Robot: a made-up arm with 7 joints. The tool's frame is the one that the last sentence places.
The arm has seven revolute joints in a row. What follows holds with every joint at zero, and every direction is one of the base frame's.
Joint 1 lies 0.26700 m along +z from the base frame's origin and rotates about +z.
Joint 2 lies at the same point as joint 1 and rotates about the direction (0, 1, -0.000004).
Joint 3 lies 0.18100 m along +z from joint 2 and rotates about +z.
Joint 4 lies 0.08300 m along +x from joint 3 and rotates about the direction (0, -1, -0.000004).
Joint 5 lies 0.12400 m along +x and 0.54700 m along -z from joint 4 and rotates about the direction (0, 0.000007, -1).
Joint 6 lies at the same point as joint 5 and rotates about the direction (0, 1, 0.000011).
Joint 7 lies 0.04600 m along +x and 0.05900 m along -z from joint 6 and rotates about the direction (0, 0.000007, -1).
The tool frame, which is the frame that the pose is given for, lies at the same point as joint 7; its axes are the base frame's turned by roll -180.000, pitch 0.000 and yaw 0.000 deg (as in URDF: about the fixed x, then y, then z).
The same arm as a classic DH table. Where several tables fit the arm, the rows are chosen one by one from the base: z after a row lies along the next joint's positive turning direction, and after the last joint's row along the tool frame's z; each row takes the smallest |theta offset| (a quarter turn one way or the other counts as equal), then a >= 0, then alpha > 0; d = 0 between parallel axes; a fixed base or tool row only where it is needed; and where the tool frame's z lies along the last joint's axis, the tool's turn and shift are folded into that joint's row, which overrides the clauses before.
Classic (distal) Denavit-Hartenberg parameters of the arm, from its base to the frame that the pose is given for. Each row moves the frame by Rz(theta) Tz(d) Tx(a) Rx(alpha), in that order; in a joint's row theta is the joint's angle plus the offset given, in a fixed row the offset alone. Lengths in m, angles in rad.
joint 1: d 0.267; theta0 0; a 0; alpha -1.5708
joint 2: d 0; theta0 0; a 0; alpha 1.5708
joint 3: d 0.181; theta0 0; a 0.083; alpha 1.5708
joint 4: d 0; theta0 0; a 0.124; alpha 1.5708
joint 5: d 0.547; theta0 0; a 0; alpha 1.5708
joint 6: d 0; theta0 0; a 0.046; alpha -1.5708
joint 7: d 0.059; theta0 0; a 0; alpha 0

